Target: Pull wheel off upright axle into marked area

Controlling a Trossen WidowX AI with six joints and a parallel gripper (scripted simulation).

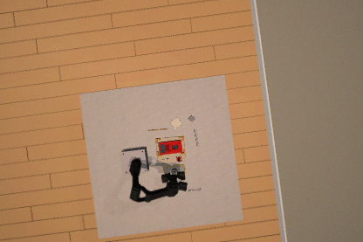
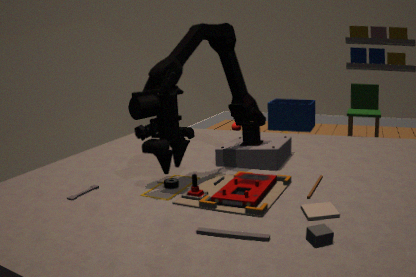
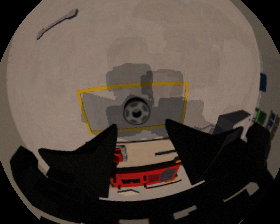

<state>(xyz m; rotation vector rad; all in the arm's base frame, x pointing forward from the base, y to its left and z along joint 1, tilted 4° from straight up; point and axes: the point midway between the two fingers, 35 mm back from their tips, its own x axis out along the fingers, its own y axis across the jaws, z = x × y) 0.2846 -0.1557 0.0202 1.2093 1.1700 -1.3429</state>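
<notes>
Now: the dark wheel 4 cm below my gripper tip. From my gripper tip the other things lie so: pencil-like stick (38 cm to the left, 6 cm behind, 4 cm below); then beige tile (40 cm to the left, 11 cm ahead, 4 cm below); then grey cube (41 cm to the left, 25 cm ahead, 3 cm below).
</notes>
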